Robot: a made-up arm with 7 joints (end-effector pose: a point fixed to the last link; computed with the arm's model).
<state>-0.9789 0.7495 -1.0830 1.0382 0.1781 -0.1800 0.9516</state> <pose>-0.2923 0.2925 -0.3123 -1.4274 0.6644 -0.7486</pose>
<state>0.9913 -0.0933 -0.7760 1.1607 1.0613 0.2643 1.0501</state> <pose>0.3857 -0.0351 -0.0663 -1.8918 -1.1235 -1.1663</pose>
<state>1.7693 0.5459 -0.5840 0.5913 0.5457 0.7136 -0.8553</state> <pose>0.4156 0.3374 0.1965 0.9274 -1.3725 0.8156</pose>
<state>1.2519 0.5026 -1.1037 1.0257 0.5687 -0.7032 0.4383</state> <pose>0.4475 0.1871 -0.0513 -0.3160 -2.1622 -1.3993</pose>
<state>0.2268 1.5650 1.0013 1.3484 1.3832 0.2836 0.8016</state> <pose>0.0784 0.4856 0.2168 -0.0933 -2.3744 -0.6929</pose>
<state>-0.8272 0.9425 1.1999 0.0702 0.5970 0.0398 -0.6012</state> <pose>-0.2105 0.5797 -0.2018 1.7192 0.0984 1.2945</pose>
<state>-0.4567 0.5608 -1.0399 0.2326 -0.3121 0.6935 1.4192</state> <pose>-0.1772 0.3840 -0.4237 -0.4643 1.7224 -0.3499</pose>
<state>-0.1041 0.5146 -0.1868 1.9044 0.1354 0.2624 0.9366</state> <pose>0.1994 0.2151 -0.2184 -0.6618 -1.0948 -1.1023</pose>
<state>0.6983 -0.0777 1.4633 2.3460 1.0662 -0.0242 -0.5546</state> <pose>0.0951 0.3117 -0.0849 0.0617 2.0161 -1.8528</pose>
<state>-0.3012 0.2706 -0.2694 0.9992 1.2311 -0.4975 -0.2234</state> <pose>0.0632 0.2099 -0.4470 0.0498 -0.9335 1.0028</pose>
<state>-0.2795 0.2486 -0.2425 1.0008 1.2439 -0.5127 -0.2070</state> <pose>0.0745 0.2059 -0.4456 0.0288 -0.9735 1.0501</pose>
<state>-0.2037 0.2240 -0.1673 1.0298 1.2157 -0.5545 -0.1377</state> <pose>0.1161 0.2083 -0.4325 -0.0423 -1.1666 1.0785</pose>
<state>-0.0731 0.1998 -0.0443 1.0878 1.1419 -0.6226 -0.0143</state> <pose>0.1819 0.2204 -0.3990 -0.1415 -1.5199 1.0557</pose>
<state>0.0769 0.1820 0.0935 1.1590 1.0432 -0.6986 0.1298</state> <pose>0.2446 0.2399 -0.3476 -0.2042 -1.9329 0.9597</pose>
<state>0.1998 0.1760 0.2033 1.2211 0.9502 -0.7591 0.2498</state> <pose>0.2837 0.2598 -0.2977 -0.1990 -2.2683 0.8192</pose>
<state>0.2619 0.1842 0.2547 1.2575 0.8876 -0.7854 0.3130</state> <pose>0.2989 0.2728 -0.2687 -0.1682 -2.4358 0.6974</pose>
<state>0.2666 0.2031 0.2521 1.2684 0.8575 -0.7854 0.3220</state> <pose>0.2998 0.2783 -0.2625 -0.1523 -2.4598 0.6246</pose>
